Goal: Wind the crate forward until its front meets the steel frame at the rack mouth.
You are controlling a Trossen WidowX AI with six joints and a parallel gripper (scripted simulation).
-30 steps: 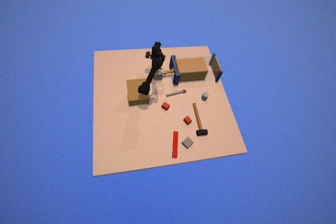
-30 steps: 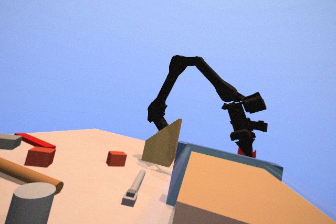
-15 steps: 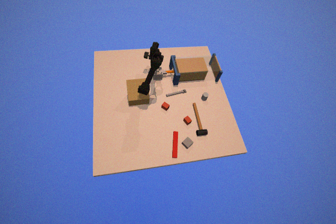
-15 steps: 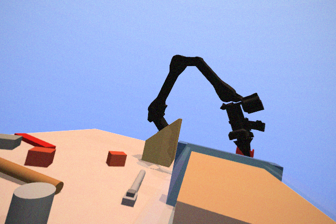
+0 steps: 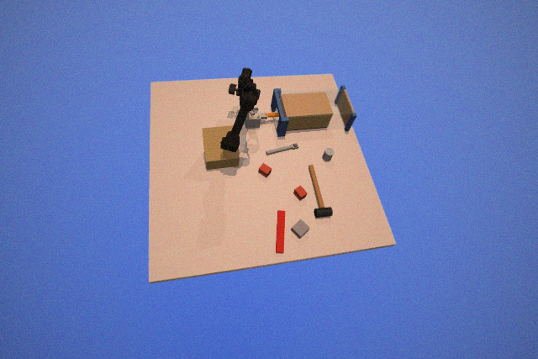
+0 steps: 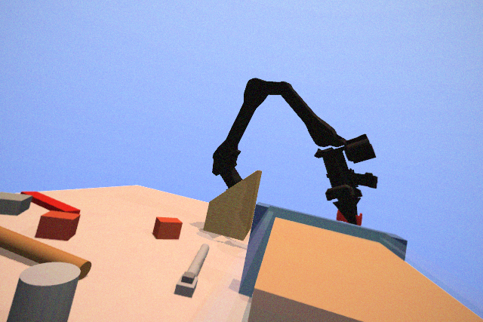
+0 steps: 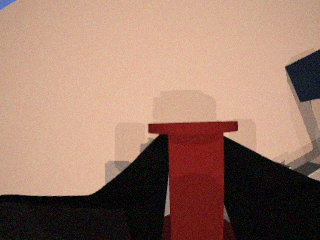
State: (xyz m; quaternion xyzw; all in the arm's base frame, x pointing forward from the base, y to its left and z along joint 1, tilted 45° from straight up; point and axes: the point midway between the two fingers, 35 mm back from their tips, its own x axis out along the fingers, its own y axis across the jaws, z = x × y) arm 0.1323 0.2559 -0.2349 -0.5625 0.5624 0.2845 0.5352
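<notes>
My gripper tip is 50 mm to the left of the winch handle, 30 mm above it and 10 mm short of it. From my gripper tip the other things lie so: grey winch 120 mm to the right, 100 mm below, 20 mm ahead; blue steel frame 200 mm ahead, 100 mm to the right, 30 mm below; red knob 20 mm to the right, 10 mm behind.
</notes>
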